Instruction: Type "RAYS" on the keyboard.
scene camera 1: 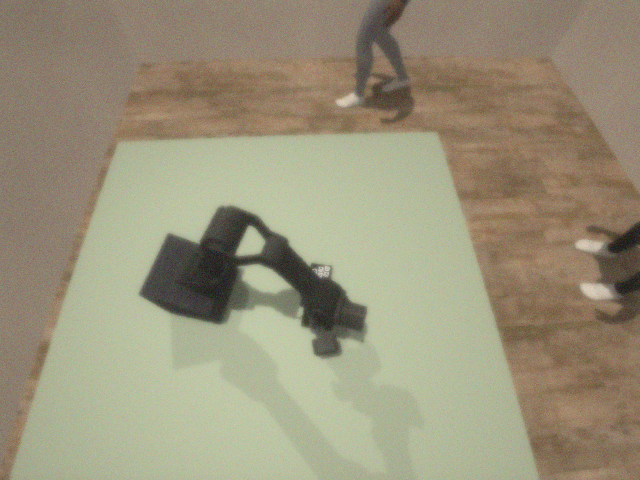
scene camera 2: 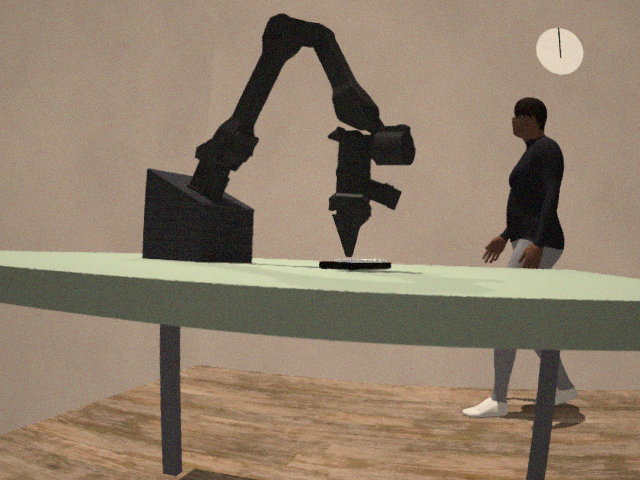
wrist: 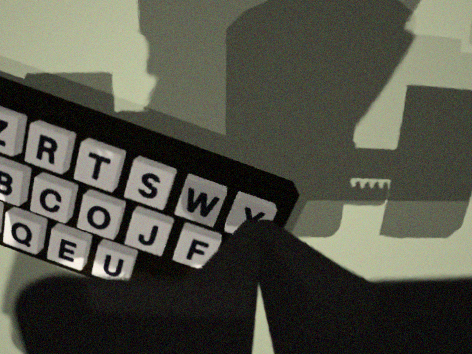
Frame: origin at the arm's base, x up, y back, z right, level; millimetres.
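Where they show: gripper, fingertip midpoint: (scene camera 2: 348,257) (wrist: 256,232); arm's base, link origin: (scene camera 1: 192,277) (scene camera 2: 204,191).
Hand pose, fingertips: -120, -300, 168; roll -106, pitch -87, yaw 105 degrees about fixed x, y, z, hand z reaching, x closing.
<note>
Each offset is from my fingertips to the centre of the thing, as dx, dy, dz.
The black keyboard @(-13, -17, -86) (scene camera 1: 321,269) (scene camera 2: 379,265) (wrist: 165,145) lies flat on the table, mostly hidden under the arm in scene camera 1. In the wrist view its pale keys slant down to the right. The R key @(-7, -30, -71) (wrist: 48,147) is at the left, the S key @(-7, -16, -36) (wrist: 149,185) is in the middle, and the Y key @(-7, -2, -2) (wrist: 250,206) is at the right end of the top row. The A key does not show there. My gripper (scene camera 2: 349,255) (wrist: 256,232) is shut and empty, pointing down. Its tips cover the lower part of Y and are at the keyboard's top surface; exact contact cannot be told.
The W key @(-7, -9, -19) (wrist: 201,201) is left of Y, and the F key @(-7, +10, -22) (wrist: 197,249) is partly behind the fingers. The arm's base (scene camera 1: 180,279) (scene camera 2: 196,232) stands on the green table (scene camera 1: 155,180) (scene camera 2: 77,284). A person (scene camera 1: 364,46) (scene camera 2: 537,191) stands beyond the table.
</note>
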